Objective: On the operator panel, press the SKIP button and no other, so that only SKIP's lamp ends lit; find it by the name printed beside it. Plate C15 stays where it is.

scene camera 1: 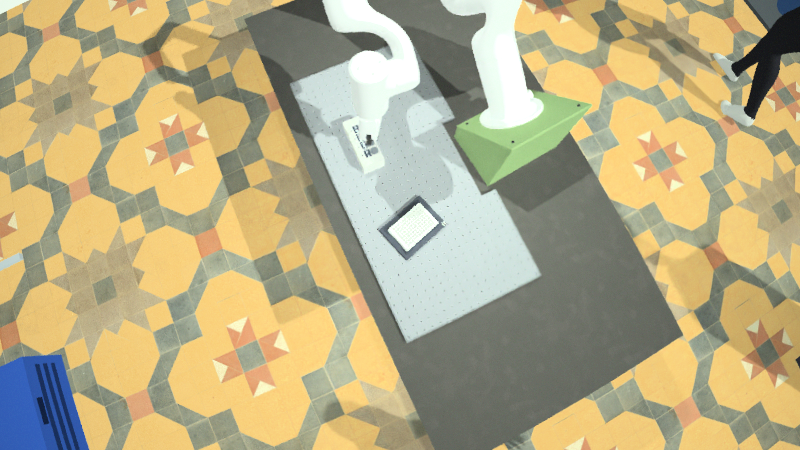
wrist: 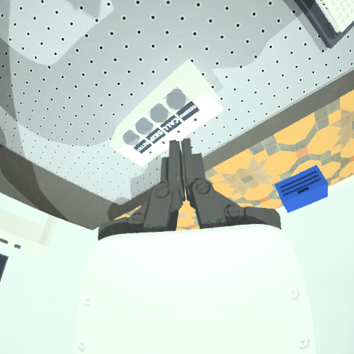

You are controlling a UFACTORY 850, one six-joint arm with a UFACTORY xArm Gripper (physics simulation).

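The operator panel (scene camera 1: 369,165) (wrist: 210,105) is a white box with a row of grey round buttons, name labels and small dark dots beside the labels. In the wrist view the SKIP label (wrist: 156,135) lies beside the SKIP button (wrist: 144,125), between the CALL button (wrist: 159,112) and the end button (wrist: 131,137). No lamp looks lit. My gripper (scene camera 1: 369,139) (wrist: 181,152) is shut and empty, its tips above the panel in the scene view; the height gap is hard to tell. A white plate (scene camera 1: 412,226) (wrist: 343,12) lies in a dark holder; its name is unreadable.
The panel and the holder (scene camera 1: 407,255) (wrist: 328,41) stand on a light perforated board (scene camera 1: 464,279) (wrist: 150,45) over a dark table top (scene camera 1: 559,335). The green arm base (scene camera 1: 492,159) stands beside the board. A blue box (scene camera 1: 33,402) (wrist: 302,189) is on the floor.
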